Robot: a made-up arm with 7 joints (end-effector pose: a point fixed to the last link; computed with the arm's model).
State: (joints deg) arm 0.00 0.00 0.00 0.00 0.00 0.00 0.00
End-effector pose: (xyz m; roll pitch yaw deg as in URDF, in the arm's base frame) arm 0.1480 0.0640 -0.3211 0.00 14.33 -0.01
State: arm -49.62 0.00 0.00 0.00 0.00 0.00 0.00
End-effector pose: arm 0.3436 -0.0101 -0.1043 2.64 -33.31 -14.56
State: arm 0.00 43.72 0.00 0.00 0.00 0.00 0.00
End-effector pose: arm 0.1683 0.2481 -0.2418 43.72 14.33 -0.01
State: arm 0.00 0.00 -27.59 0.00 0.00 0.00 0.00
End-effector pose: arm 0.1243 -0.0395 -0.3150 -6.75 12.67 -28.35
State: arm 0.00 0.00 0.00 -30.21 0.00 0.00 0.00
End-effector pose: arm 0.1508 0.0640 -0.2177 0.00 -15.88 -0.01
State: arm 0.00 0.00 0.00 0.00 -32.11 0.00 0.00
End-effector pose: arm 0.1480 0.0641 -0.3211 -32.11 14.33 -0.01
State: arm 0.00 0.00 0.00 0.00 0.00 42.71 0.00
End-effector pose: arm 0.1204 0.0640 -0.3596 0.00 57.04 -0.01
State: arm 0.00 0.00 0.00 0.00 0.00 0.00 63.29
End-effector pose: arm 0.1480 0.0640 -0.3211 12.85 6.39 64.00
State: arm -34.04 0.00 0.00 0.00 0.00 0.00 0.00
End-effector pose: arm 0.3048 0.0163 -0.1895 0.35 -18.44 -9.37
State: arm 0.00 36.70 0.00 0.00 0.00 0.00 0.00
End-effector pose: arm 0.1627 0.2236 -0.2634 36.70 14.33 -0.01
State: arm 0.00 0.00 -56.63 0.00 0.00 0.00 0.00
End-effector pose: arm 0.0523 -0.1232 -0.2966 -12.04 7.82 -57.47
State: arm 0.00 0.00 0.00 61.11 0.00 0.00 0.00
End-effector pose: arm -0.0001 0.0640 -0.4580 0.00 75.44 -0.01
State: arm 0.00 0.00 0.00 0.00 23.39 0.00 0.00
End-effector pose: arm 0.1480 0.0640 -0.3211 23.39 14.33 -0.01
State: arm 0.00 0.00 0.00 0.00 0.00 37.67 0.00
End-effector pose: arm 0.1251 0.0640 -0.3562 0.00 52.00 -0.01
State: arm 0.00 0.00 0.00 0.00 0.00 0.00 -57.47
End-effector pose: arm 0.1480 0.0640 -0.3211 -12.15 7.65 -58.30
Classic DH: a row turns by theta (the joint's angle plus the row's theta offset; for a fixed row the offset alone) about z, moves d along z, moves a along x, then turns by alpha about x. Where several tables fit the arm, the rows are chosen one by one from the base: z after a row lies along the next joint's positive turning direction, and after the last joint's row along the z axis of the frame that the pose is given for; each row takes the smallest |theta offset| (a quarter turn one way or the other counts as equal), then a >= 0, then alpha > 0; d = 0 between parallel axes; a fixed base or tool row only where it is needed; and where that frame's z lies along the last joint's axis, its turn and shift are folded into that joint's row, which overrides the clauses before.
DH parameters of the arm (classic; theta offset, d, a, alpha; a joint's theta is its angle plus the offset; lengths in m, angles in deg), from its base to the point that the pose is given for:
base (fixed): -4.07 0 0 -74.51
joint 1: -75.12 0.0508 -0.0189 -90
joint 2: 74 -0.0003 -0.008 90
joint 3: 90 -0.2621 0.0249 -90
joint 4: 90 0.002 0.0083 90
joint 5: 0 0.1332 0 -90
joint 6: -90 0 0.065 90
joint 7: 0 0.0001 0 0

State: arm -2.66 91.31 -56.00 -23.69 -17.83 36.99 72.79
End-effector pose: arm 0.0765 0.2858 -0.1925 98.81 2.43 18.23
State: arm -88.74 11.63 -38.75 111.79 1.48 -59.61 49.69
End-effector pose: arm 0.4384 0.0215 -0.1098 34.75 -41.56 4.39
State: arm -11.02 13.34 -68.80 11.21 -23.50 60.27 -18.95
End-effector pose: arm 0.0176 -0.0274 -0.3873 -84.84 50.75 -147.03
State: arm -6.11 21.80 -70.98 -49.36 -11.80 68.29 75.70
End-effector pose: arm 0.0117 -0.0308 -0.2427 38.05 20.91 -0.84
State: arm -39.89 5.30 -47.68 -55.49 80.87 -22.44 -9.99
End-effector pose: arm 0.1076 -0.0650 -0.0786 140.02 -36.73 -111.35
